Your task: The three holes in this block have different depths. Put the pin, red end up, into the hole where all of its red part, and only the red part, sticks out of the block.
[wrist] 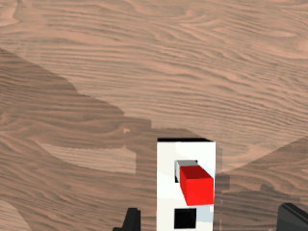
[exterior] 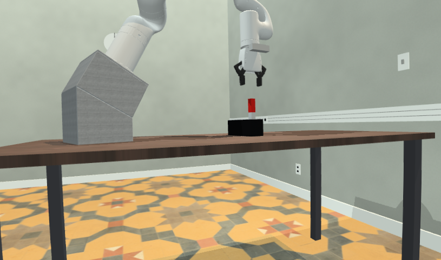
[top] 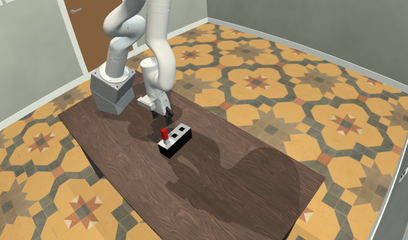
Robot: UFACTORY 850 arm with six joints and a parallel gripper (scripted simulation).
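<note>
The pin is 1 cm to the right of my hand and 10 cm below it. The rest, counted from my hand: black block 1 cm behind, 5 cm to the left, 20 cm below.
</note>
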